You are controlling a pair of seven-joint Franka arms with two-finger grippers.
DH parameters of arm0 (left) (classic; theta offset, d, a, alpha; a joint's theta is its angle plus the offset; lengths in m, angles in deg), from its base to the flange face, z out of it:
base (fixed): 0 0 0 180
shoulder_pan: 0 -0.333 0 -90
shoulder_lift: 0 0 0 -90
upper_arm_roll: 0 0.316 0.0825 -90
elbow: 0 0 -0.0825 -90
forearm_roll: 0 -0.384 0 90
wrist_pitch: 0 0 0.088 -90
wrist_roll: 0 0.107 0 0
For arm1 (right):
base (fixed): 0 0 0 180
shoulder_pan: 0 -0.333 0 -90
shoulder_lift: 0 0 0 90
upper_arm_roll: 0 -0.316 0.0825 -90
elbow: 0 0 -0.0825 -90
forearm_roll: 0 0.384 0 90
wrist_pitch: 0 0 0.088 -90
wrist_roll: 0 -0.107 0 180
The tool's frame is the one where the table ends.
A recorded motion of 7 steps. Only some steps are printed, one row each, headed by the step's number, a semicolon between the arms.
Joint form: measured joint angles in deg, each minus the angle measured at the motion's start. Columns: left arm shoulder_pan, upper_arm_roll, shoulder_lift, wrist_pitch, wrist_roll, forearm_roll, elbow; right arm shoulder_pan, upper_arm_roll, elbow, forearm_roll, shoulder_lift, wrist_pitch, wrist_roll.
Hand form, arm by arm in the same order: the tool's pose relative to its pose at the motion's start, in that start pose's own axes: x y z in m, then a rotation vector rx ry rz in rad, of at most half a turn. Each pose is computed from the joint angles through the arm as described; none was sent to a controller.
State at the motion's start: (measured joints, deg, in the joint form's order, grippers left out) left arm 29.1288 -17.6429 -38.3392 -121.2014 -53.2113 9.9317 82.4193; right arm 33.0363 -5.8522 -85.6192 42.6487 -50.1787 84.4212 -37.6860
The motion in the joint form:
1: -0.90 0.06 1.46 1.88 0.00 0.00 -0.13; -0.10 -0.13 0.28 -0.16 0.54 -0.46 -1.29
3: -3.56 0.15 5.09 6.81 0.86 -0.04 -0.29; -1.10 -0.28 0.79 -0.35 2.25 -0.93 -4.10
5: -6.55 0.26 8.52 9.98 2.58 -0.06 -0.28; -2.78 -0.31 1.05 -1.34 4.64 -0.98 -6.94
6: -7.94 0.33 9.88 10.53 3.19 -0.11 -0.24; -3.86 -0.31 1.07 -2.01 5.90 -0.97 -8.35
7: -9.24 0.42 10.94 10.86 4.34 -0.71 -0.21; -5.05 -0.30 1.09 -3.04 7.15 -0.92 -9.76
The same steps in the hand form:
1: 0.0032 -0.0043 -0.0187 0.0039 0.0027 -0.0070; -0.0075 -0.0025 -0.0026 -0.0047 0.0037 0.0109
3: 0.0126 -0.0202 -0.0649 0.0183 0.0069 -0.0163; -0.0303 -0.0127 -0.0054 -0.0160 0.0248 0.0256
5: 0.0250 -0.0394 -0.1106 0.0130 0.0272 -0.0191; -0.0594 -0.0246 -0.0054 -0.0386 0.0680 0.0338
6: 0.0319 -0.0484 -0.1301 0.0021 0.0445 -0.0251; -0.0750 -0.0307 -0.0028 -0.0547 0.0925 0.0369
7: 0.0397 -0.0578 -0.1464 -0.0015 0.0674 -0.0191; -0.0905 -0.0365 0.0009 -0.0753 0.1223 0.0398

